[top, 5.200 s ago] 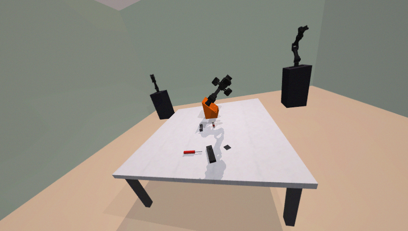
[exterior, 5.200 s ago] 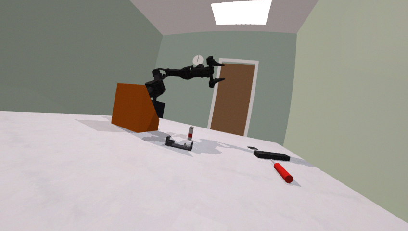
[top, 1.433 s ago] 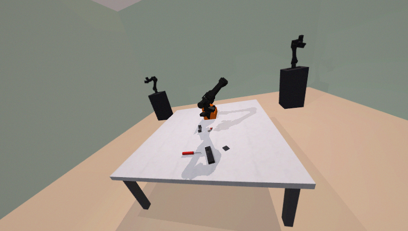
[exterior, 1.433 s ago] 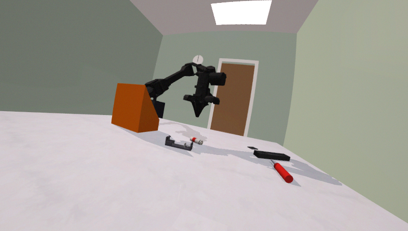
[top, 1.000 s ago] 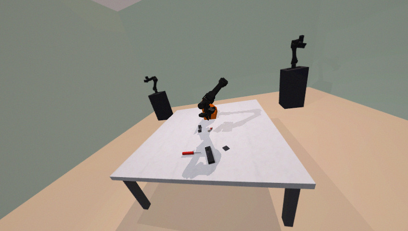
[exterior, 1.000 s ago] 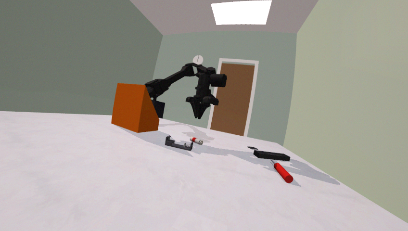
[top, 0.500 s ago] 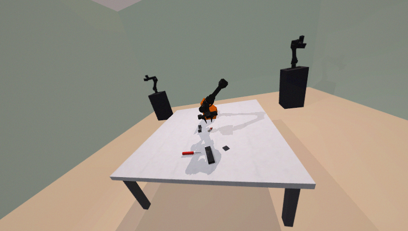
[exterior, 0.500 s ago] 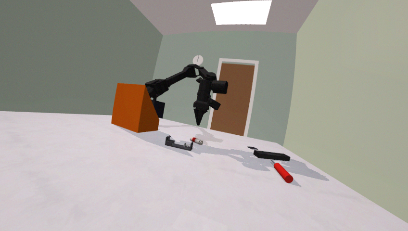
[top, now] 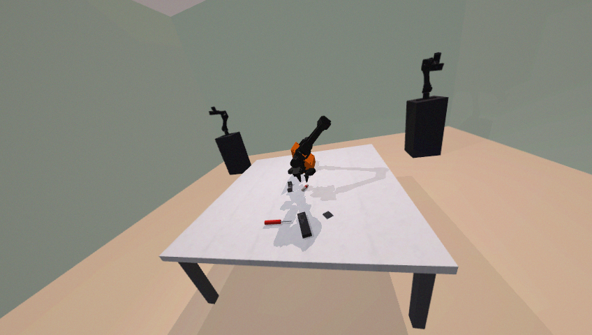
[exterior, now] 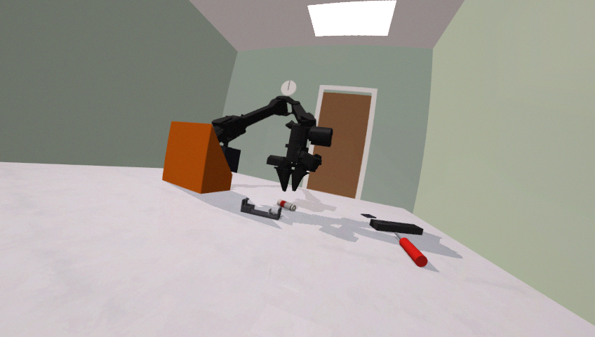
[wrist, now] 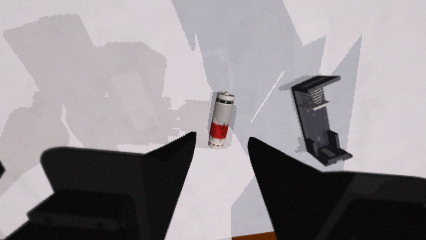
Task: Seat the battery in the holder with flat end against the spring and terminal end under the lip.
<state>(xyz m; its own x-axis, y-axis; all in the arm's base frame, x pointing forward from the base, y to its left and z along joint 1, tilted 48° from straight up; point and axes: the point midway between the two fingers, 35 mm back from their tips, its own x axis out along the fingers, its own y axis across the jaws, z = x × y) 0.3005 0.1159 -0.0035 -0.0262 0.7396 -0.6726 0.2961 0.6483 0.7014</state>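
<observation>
My gripper tip is now 50 mm above the battery. From my gripper tip the other things lie so: small black square (270 mm ahead, 170 mm to the left, 60 mm below); black bar (340 mm ahead, 50 mm to the left, 40 mm below); red-handled screwdriver (330 mm ahead, 90 mm to the right, 50 mm below).
</observation>
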